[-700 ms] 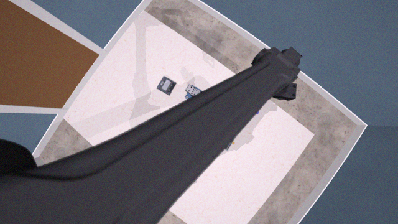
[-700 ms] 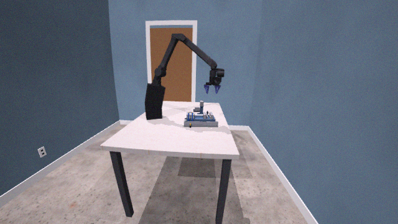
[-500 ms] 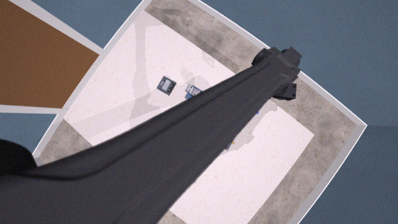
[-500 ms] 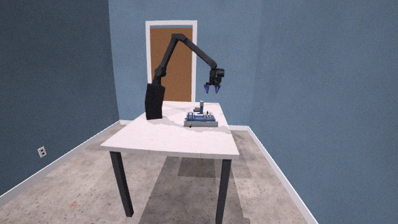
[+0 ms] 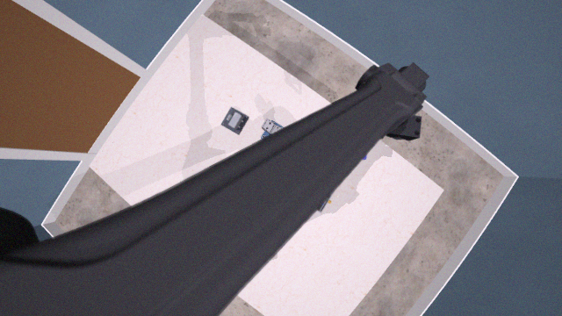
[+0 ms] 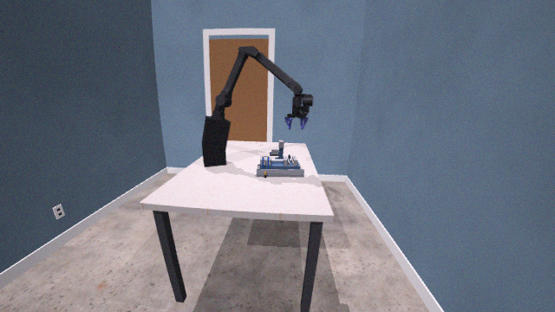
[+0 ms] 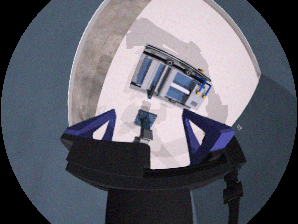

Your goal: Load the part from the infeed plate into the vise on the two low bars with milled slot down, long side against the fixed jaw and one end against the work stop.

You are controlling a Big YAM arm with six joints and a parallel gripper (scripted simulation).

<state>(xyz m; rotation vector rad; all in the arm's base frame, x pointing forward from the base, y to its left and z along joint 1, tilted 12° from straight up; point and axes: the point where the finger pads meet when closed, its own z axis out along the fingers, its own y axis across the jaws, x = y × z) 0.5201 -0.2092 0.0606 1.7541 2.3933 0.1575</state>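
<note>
Right now my hand is 390 mm to the right of the part, 270 mm above it and 80 mm past it. From my hand the other things lie so: dark square plate: 400 mm to the left, 290 mm below, 80 mm behind.
</note>
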